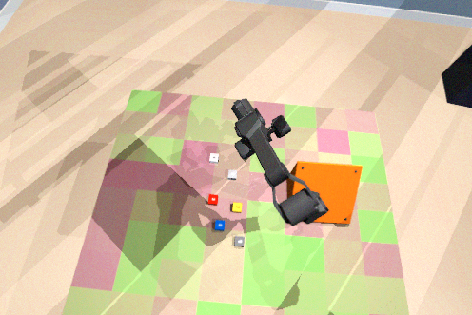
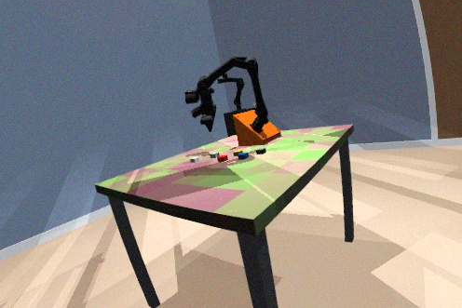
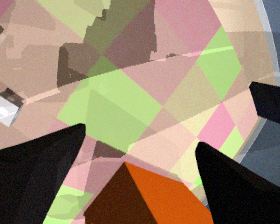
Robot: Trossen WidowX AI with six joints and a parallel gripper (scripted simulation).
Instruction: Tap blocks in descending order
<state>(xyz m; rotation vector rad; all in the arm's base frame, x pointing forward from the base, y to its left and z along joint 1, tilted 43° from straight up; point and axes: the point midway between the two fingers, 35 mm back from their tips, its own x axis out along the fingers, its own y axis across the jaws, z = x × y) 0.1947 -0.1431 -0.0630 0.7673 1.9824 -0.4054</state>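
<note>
My gripper tip is 12 cm above the grey block, 10 cm to the right of it and 10 cm short of it. The rest, counted from my gripper tip: yellow block: 22 cm to the left, 12 cm below, 5 cm ahead; white block: 18 cm ahead, 12 cm below, 5 cm to the left; red block: 21 cm to the left, 14 cm ahead, 12 cm below.
</note>
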